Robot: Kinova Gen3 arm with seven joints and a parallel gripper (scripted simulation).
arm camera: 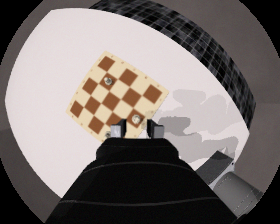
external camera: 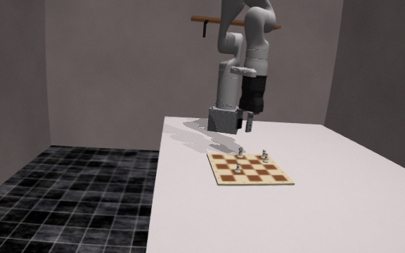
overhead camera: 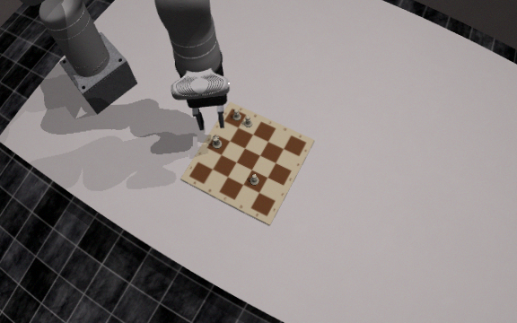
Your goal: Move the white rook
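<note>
My gripper is now 110 mm above the chessboard, 80 mm short of it and 10 mm to the right of it.
</note>
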